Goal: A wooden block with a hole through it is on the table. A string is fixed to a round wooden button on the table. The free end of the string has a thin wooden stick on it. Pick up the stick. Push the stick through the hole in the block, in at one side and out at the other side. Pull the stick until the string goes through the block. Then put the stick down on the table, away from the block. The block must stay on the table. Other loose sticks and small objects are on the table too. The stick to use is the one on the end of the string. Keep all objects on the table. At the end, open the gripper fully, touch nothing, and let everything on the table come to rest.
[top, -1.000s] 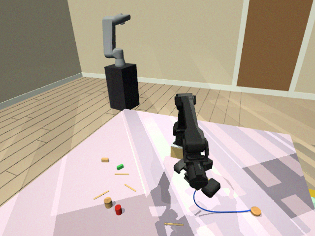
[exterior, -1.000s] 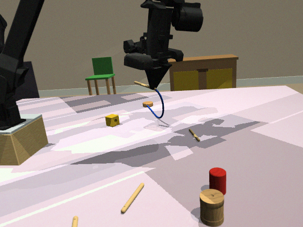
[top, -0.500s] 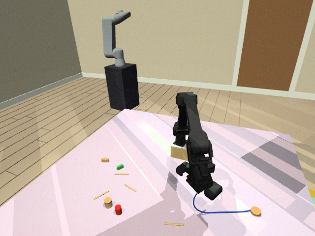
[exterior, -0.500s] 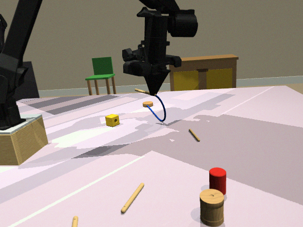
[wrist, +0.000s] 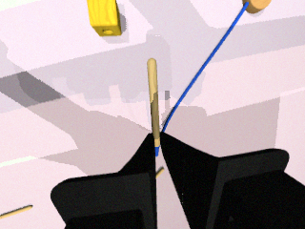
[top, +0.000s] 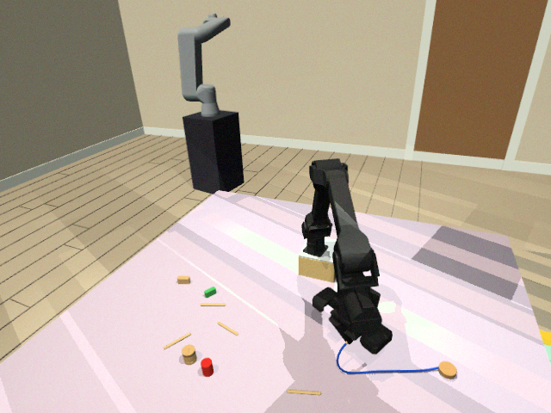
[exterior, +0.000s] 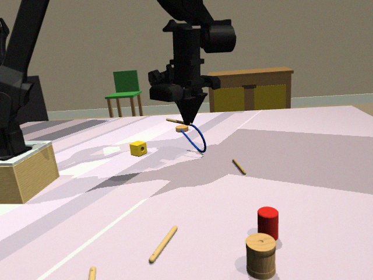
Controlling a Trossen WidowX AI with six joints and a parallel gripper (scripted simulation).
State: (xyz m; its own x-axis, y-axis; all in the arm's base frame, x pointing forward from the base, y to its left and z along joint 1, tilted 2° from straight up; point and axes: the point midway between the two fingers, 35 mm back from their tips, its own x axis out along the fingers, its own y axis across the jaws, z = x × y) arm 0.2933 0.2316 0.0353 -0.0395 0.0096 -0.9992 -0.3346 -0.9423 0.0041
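Right now the yellow block is 140 mm behind my gripper tip and 60 mm below it. Round my gripper tip: red cylinder 200 mm ahead, 280 mm to the right, 60 mm below; then round wooden button 100 mm behind, 220 mm to the left, 70 mm below; then thin wooden stick 10 mm behind.
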